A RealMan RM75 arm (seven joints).
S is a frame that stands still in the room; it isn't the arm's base.
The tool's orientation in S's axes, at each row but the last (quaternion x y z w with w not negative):
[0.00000, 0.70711, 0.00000, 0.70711]
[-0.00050, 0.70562, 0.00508, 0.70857]
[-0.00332, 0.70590, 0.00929, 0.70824]
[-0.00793, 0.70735, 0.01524, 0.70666]
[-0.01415, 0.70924, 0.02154, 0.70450]
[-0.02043, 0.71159, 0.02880, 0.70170]
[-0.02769, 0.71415, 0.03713, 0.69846]
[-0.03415, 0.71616, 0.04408, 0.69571]
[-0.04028, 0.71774, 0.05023, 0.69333]
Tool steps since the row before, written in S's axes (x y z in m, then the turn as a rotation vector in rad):
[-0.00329, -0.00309, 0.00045, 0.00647, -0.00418, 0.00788]
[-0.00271, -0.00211, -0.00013, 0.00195, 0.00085, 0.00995]
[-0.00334, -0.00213, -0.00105, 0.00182, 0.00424, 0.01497]
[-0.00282, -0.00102, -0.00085, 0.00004, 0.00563, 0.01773]
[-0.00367, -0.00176, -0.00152, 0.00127, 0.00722, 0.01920]
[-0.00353, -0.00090, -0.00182, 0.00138, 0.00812, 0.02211]
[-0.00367, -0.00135, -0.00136, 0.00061, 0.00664, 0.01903]
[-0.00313, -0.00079, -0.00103, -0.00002, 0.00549, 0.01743]
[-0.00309, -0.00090, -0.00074, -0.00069, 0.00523, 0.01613]
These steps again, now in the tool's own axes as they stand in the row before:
[-0.00045, -0.00309, -0.00329, -0.00788, -0.00418, 0.00647]
[0.00011, -0.00209, -0.00273, -0.00994, 0.00090, 0.00200]
[0.00102, -0.00208, -0.00338, -0.01493, 0.00433, 0.00195]
[0.00084, -0.00094, -0.00285, -0.01767, 0.00581, 0.00021]
[0.00153, -0.00159, -0.00374, -0.01913, 0.00735, 0.00151]
[0.00186, -0.00067, -0.00356, -0.02203, 0.00828, 0.00164]
[0.00143, -0.00103, -0.00375, -0.01896, 0.00683, 0.00081]
[0.00111, -0.00046, -0.00317, -0.01735, 0.00573, 0.00010]
[0.00084, -0.00051, -0.00315, -0.01603, 0.00554, -0.00056]

